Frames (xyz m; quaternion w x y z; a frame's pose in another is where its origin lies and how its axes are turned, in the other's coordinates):
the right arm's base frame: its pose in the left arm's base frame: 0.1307 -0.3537 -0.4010 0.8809 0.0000 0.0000 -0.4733
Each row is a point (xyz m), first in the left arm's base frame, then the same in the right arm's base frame.
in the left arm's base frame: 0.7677 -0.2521 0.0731
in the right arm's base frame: 0.2669 0.5873 0.4741
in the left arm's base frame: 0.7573 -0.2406 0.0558
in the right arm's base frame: 0.2516 0.5849 0.4568
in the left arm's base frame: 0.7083 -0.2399 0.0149
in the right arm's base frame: 0.2239 0.5445 0.4159
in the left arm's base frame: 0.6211 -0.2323 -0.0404
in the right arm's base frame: 0.1695 0.4759 0.3606
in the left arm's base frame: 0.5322 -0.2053 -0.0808
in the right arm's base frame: 0.0979 0.4167 0.3202
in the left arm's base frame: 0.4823 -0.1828 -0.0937
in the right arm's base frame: 0.0516 0.3875 0.3073
